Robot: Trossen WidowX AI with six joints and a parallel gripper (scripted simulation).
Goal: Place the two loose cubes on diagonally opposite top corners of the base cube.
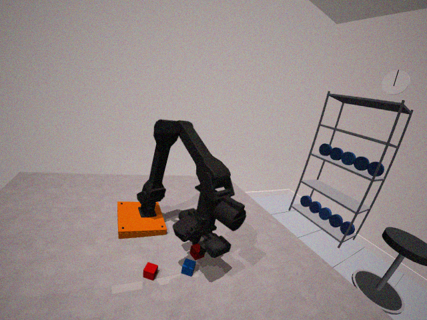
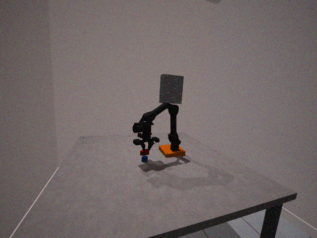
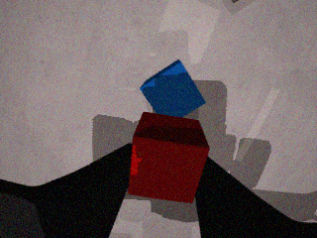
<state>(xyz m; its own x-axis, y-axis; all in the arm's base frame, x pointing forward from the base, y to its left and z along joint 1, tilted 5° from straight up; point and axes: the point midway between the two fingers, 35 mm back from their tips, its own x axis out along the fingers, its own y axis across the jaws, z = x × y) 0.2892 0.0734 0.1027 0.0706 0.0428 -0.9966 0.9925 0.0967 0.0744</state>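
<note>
My gripper tip is now 60 mm above the blue cube and 20 mm to the left of it.
</note>
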